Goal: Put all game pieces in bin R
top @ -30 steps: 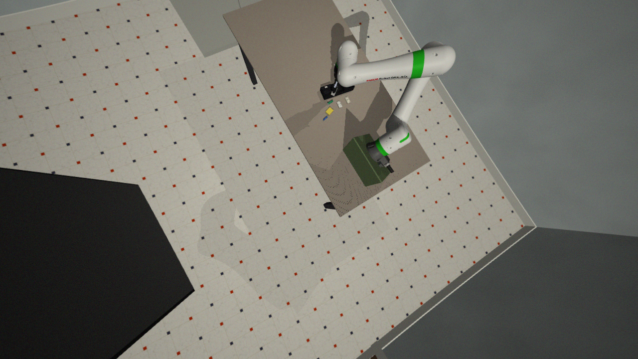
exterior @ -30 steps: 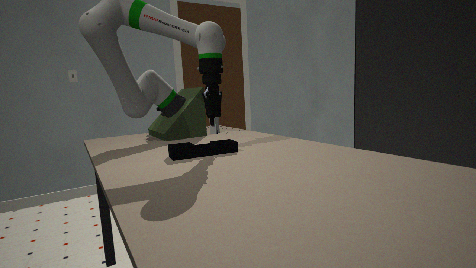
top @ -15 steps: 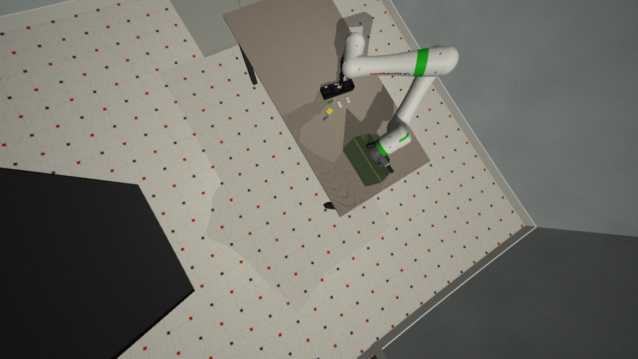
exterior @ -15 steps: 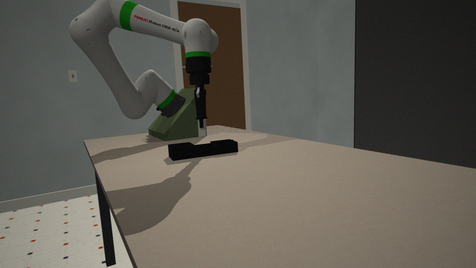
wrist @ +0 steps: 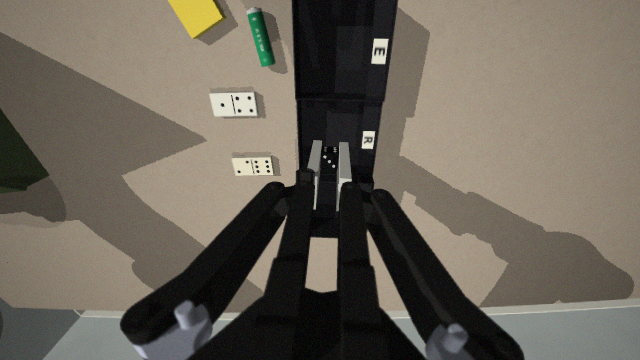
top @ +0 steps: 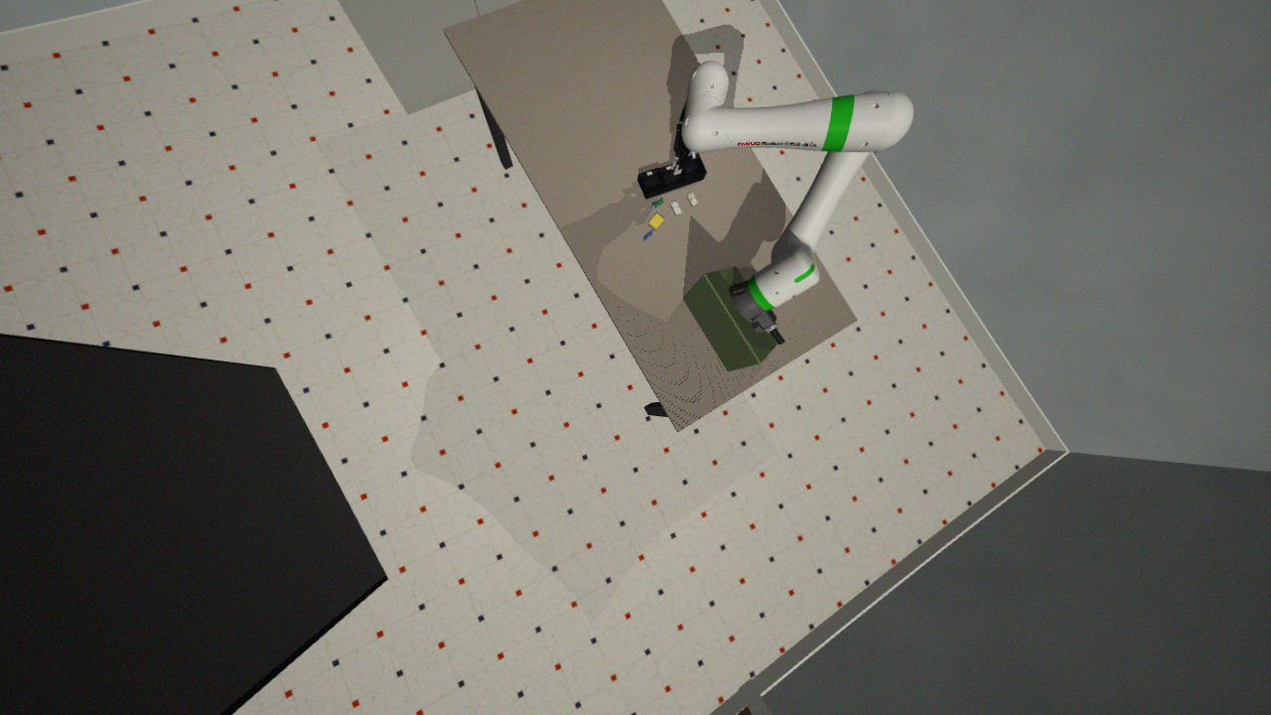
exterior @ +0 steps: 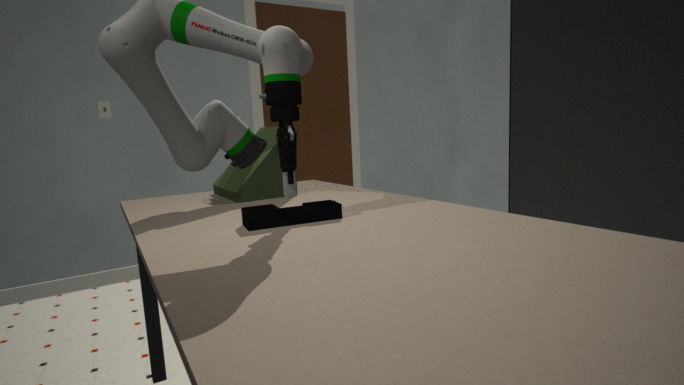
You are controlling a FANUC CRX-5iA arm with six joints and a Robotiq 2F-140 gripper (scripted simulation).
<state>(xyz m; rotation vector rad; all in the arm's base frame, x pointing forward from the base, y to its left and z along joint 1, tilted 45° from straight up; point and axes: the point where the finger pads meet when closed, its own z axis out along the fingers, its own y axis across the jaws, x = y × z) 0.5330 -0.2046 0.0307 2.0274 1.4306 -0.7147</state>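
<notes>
My gripper is now 80 mm above the bin R and 10 mm short of it. From my hand the other things lie so: green battery: 110 mm to the left, 90 mm below, 40 mm behind; black die: 30 mm below; yellow block: 160 mm to the left, 100 mm below, 100 mm behind.
</notes>
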